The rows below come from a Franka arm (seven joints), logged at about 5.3 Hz.
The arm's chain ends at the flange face. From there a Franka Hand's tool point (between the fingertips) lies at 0.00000 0.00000 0.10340 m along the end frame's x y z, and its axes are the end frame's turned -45 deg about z.
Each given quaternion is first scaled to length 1.
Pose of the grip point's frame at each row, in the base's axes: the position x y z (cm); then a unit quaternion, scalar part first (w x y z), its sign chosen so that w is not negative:
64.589, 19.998, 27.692, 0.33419, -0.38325, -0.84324, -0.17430
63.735, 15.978, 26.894, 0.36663, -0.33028, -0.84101, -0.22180
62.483, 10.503, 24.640, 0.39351, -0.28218, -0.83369, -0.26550
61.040, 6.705, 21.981, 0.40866, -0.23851, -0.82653, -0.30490
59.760, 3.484, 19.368, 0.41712, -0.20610, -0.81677, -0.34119
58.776, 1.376, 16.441, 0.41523, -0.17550, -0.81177, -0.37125
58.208, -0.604, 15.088, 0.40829, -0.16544, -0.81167, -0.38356
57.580, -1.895, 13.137, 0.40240, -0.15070, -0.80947, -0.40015
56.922, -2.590, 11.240, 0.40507, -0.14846, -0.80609, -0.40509
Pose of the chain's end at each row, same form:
69.035, 14.310, 35.094, 0.37545, -0.67677, -0.63239, -0.03314
68.597, 9.616, 33.437, 0.42360, -0.62698, -0.65060, -0.06461
67.718, 3.629, 30.320, 0.46516, -0.57974, -0.66224, -0.09470
66.521, -0.522, 26.945, 0.49423, -0.53665, -0.67234, -0.12530
65.351, -4.057, 23.702, 0.51594, -0.50298, -0.67573, -0.15559
64.399, -6.363, 20.365, 0.52569, -0.47279, -0.68281, -0.18409
63.749, -8.439, 18.938, 0.52399, -0.46346, -0.68657, -0.19812
63.069, -9.848, 16.817, 0.52490, -0.44900, -0.69018, -0.21570
62.431, -10.586, 14.793, 0.52926, -0.44564, -0.68792, -0.21924

